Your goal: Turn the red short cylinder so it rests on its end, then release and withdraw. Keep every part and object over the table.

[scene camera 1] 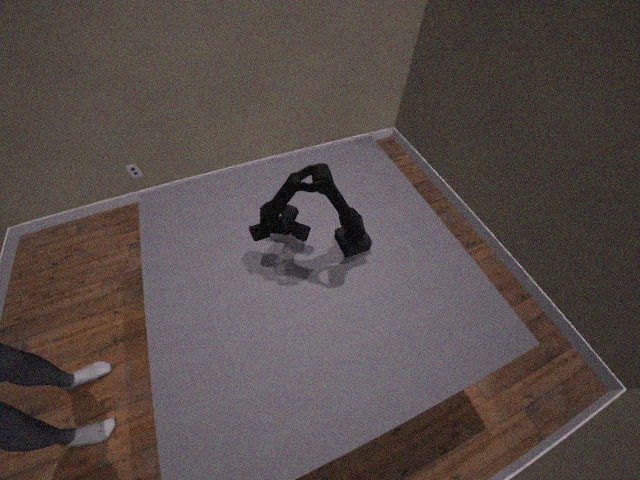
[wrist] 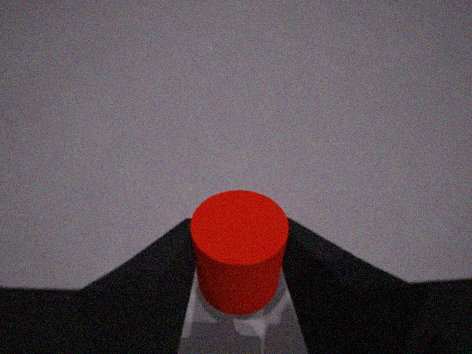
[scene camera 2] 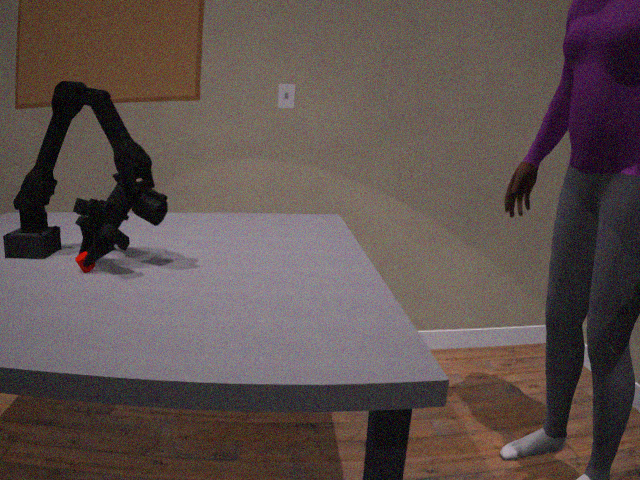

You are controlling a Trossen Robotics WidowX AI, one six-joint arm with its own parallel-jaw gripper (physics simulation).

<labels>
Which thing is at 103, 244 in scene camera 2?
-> The gripper.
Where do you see a red short cylinder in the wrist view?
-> At 239, 237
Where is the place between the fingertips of the gripper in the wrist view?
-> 237, 228
</labels>
